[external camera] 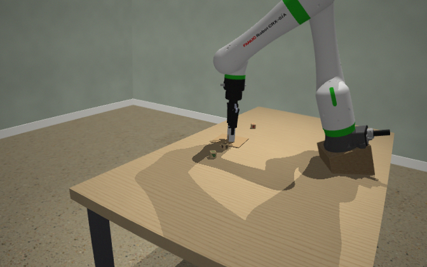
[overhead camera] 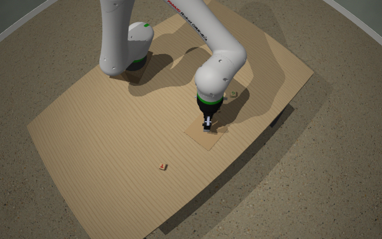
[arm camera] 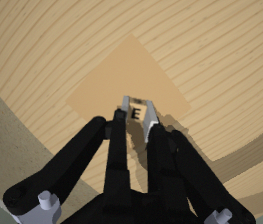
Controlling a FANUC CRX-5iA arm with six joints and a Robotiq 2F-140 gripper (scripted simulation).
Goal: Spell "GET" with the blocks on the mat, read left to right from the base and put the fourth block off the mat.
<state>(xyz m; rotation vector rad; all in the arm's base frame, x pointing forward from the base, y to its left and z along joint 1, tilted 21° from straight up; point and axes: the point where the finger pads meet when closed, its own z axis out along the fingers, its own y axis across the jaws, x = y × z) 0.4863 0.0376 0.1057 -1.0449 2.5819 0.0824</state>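
Now: hand 40 mm above the mat, 10 mm to the left of it and 10 mm short of it.
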